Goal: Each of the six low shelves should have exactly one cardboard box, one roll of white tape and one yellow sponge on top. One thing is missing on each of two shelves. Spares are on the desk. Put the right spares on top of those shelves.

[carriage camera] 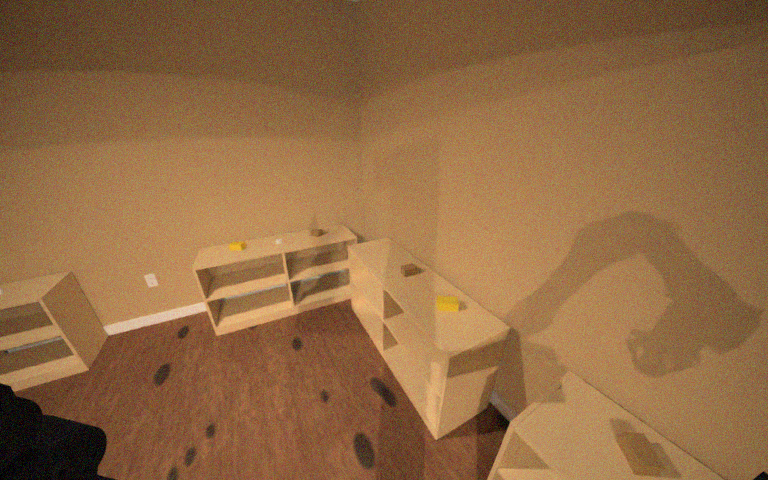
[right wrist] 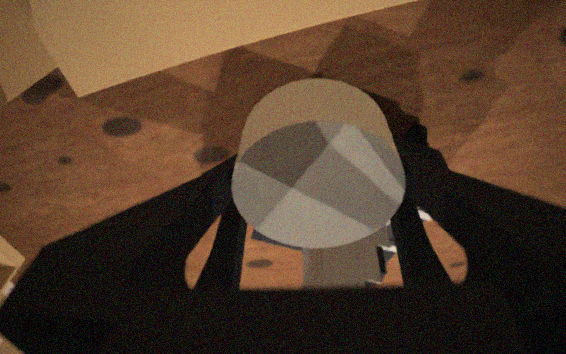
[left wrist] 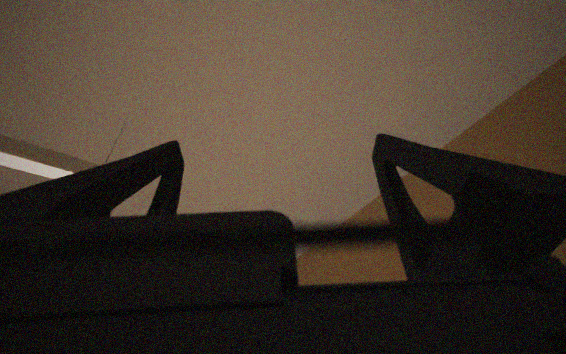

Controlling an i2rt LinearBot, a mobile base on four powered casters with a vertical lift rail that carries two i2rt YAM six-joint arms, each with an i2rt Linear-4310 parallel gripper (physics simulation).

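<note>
My right gripper (right wrist: 315, 165) is shut on a roll of white tape (right wrist: 320, 165) and holds it above the wood floor. My left gripper (left wrist: 278, 148) is open and empty, facing the ceiling. In the carriage camera, the middle low shelf (carriage camera: 416, 333) has a cardboard box (carriage camera: 410, 270) and a yellow sponge (carriage camera: 447, 303) on top; no tape shows there. The far low shelf (carriage camera: 247, 300) has a yellow sponge (carriage camera: 237, 246), a small roll of white tape (carriage camera: 278, 241) and a cardboard box (carriage camera: 316, 232) on top. A near shelf (carriage camera: 572, 418) carries a cardboard box (carriage camera: 640, 452).
Another low shelf (carriage camera: 73, 322) stands at the left edge of the carriage view, partly cut off. Pale furniture (right wrist: 150, 45) shows at the top of the right wrist view. A black part of the robot (carriage camera: 50, 435) fills the lower left corner of the carriage view. Walls stand behind the shelves.
</note>
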